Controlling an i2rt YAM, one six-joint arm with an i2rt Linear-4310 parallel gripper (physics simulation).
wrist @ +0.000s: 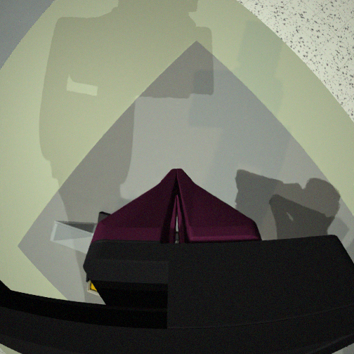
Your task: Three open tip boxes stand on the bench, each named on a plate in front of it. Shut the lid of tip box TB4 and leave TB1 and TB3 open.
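My gripper [176, 177] is shut, its dark red fingertips together with nothing between them, in the middle of the wrist view. A tip box, most likely TB4, is mostly hidden behind the fingers and the black gripper body. A small yellow corner of the box [93, 286] shows at the lower left. Part of its clear lid [72, 234] sticks out to the left of the fingers; its exact angle is hard to tell. The name plates, and any recognisable part of TB1 and TB3, do not show.
A grey square area [160, 125] lies on a pale green round surface [20, 200]. Dark shadows of the arm fall at the upper left and on the right. A speckled light surface [310, 30] lies beyond the round edge at the upper right.
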